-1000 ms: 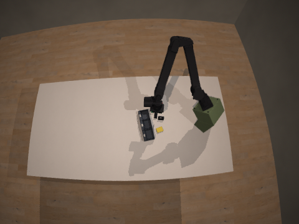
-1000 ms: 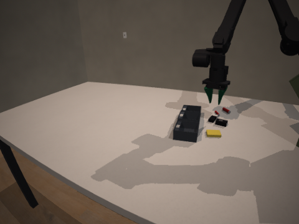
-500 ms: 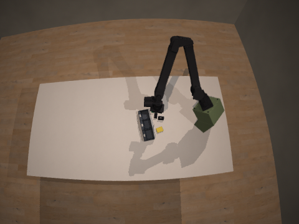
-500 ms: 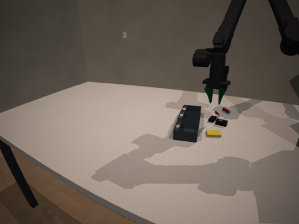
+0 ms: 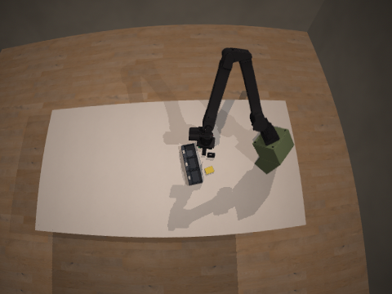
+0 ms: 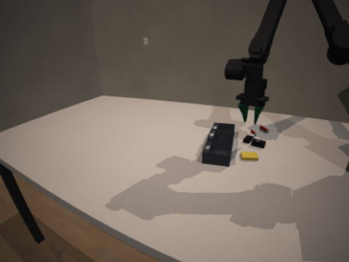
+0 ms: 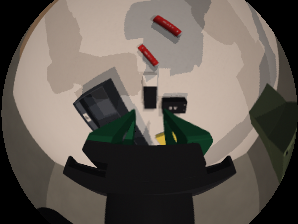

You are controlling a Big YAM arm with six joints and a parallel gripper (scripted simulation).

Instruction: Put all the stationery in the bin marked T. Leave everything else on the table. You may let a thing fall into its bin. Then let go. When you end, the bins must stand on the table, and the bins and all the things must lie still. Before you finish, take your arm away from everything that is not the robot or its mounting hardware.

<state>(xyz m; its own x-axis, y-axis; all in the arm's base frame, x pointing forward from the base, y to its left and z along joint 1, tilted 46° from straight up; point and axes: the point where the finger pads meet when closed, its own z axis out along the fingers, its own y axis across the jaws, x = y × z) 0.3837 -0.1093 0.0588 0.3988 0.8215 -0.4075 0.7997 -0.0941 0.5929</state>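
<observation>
Right now the black item is 10 mm to the right of my hand and 70 mm below it. The rest, counted from my hand: three joined bins (110 mm ahead, 60 mm to the left, 50 mm below); yellow block (10 mm ahead, 130 mm to the left, 70 mm below).
</observation>
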